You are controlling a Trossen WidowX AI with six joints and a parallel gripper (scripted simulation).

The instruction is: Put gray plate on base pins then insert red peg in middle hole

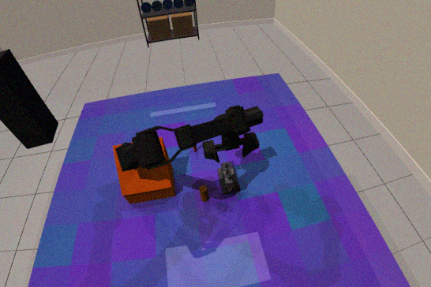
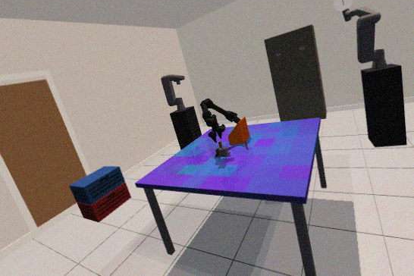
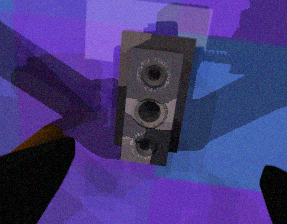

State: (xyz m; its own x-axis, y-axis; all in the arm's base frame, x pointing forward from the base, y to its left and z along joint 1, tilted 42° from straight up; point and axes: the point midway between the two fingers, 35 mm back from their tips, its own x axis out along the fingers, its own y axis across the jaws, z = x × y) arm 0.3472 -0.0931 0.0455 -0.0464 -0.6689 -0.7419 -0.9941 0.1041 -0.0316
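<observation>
The red peg is 190 mm to the left of my gripper tip, 110 mm behind it and 100 mm below it. The rest, counted from my gripper tip: orange cylinder (130 mm behind, 100 mm below, 50 mm to the right); then dark gray base (130 mm below, 10 mm behind); then gray plate (90 mm below, 10 mm behind).
</observation>
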